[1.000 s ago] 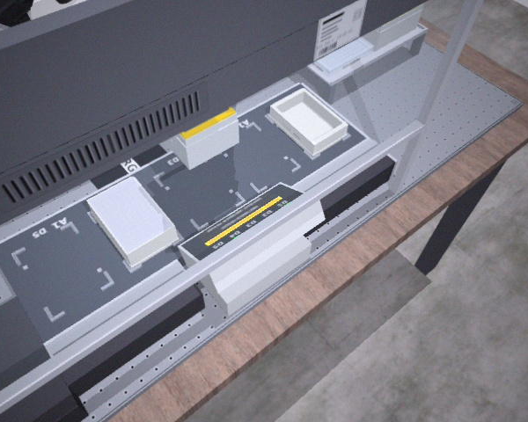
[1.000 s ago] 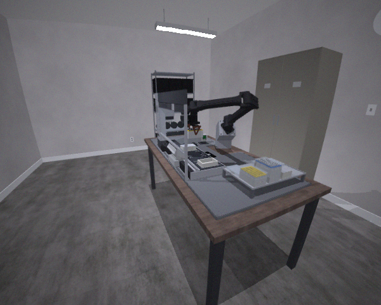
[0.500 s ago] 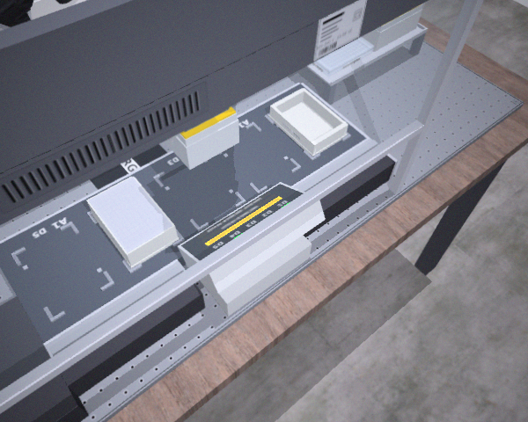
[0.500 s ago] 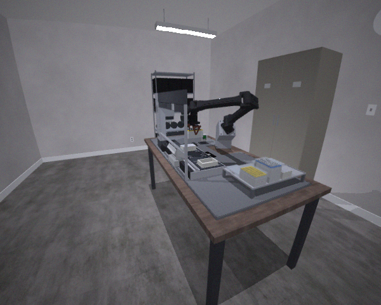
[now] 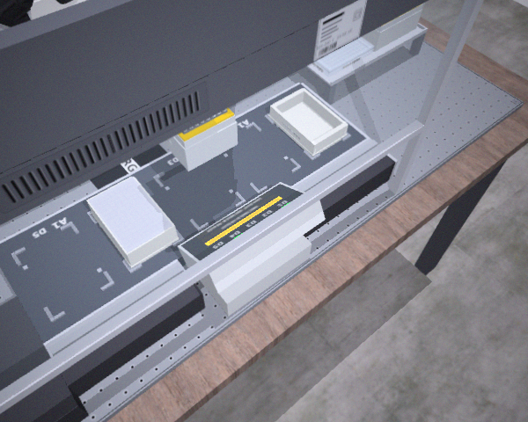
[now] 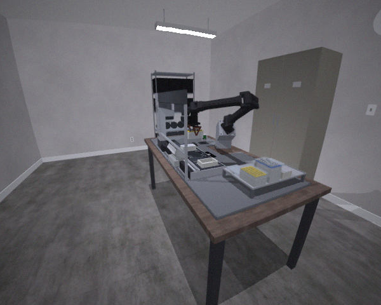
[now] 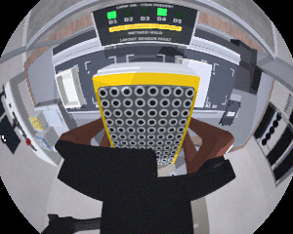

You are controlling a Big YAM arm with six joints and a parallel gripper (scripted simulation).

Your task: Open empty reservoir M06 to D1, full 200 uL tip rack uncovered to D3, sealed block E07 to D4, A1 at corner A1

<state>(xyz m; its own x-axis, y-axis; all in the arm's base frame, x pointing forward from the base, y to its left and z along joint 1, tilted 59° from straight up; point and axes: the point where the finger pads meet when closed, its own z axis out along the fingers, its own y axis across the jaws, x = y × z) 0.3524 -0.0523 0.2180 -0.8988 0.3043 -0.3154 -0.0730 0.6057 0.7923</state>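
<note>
Right now the sealed deep-well block is 150 mm below my hand, 120 mm to the right of it and 10 mm ahead of it. Round my hand: white one-well reservoir: 250 mm to the left, 170 mm below, 20 mm behind; yellow tip rack: 10 mm to the right, 10 mm behind, 10 mm above; dark gantry: 280 mm above, 190 mm ahead, 20 mm to the right.
</note>
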